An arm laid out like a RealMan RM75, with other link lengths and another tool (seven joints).
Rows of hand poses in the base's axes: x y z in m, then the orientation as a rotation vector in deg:
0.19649 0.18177 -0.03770 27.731 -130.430 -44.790
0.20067 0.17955 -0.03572 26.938 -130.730 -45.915
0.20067 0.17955 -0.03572 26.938 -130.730 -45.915
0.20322 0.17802 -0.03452 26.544 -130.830 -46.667
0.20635 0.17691 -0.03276 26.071 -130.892 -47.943
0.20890 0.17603 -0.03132 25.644 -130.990 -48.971
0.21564 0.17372 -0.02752 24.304 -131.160 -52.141
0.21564 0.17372 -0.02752 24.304 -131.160 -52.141
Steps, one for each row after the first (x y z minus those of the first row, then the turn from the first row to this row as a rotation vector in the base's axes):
0.00418 -0.00222 0.00198 0.550 -0.070 -0.978
0.00418 -0.00222 0.00198 0.550 -0.070 -0.978
0.00673 -0.00375 0.00318 0.966 -0.081 -1.510
0.00986 -0.00486 0.00494 1.738 -0.081 -2.254
0.01241 -0.00574 0.00638 2.342 -0.115 -2.899
0.01915 -0.00805 0.01018 4.208 -0.133 -4.861
0.01915 -0.00805 0.01018 4.208 -0.133 -4.861

